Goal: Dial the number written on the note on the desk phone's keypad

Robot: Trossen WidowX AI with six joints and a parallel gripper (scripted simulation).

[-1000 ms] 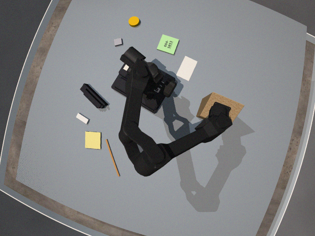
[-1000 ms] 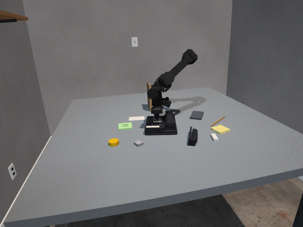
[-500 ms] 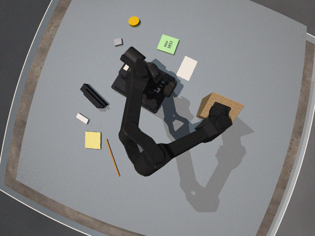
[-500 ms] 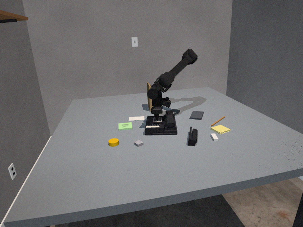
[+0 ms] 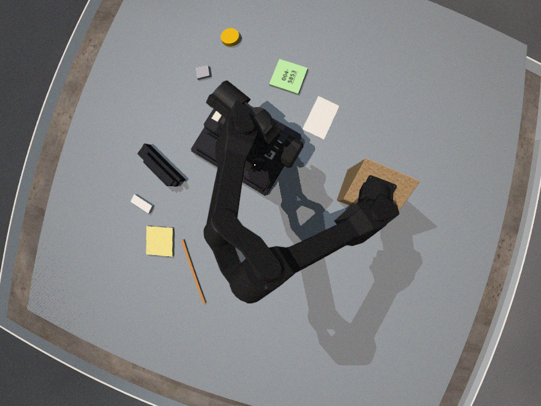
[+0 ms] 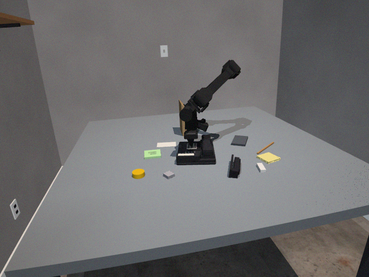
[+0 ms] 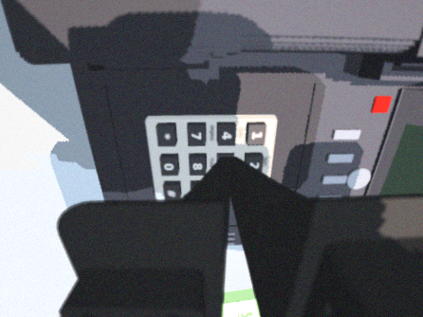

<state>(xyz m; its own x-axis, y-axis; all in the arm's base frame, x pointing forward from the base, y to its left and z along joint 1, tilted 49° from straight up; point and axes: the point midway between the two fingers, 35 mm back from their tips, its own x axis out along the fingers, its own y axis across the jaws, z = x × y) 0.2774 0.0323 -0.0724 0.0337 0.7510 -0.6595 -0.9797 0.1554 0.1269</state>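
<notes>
Now: hand 40 mm short of the black desk phone, 40 mm above it and 10 mm to the right of it. The rest, counted from my hand: white card (120 mm behind, 110 mm to the right, 60 mm below); grey block (220 mm ahead, 140 mm to the right, 50 mm below); handset (70 mm to the left, 40 mm ahead, 20 mm below).
</notes>
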